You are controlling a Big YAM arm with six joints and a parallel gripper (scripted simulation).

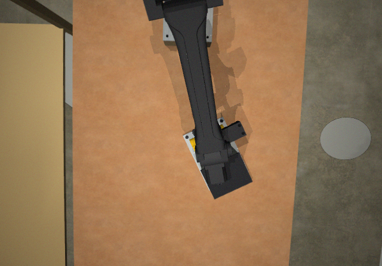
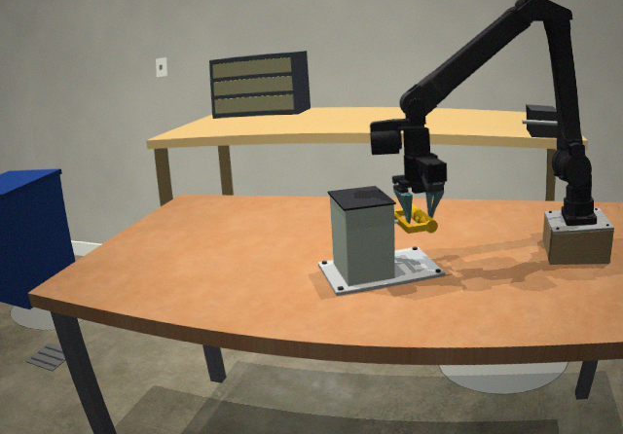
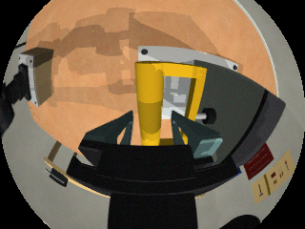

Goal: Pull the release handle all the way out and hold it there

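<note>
Right now the yellow release handle is 40 mm ahead of my hand and 30 mm to the left of it.
</note>
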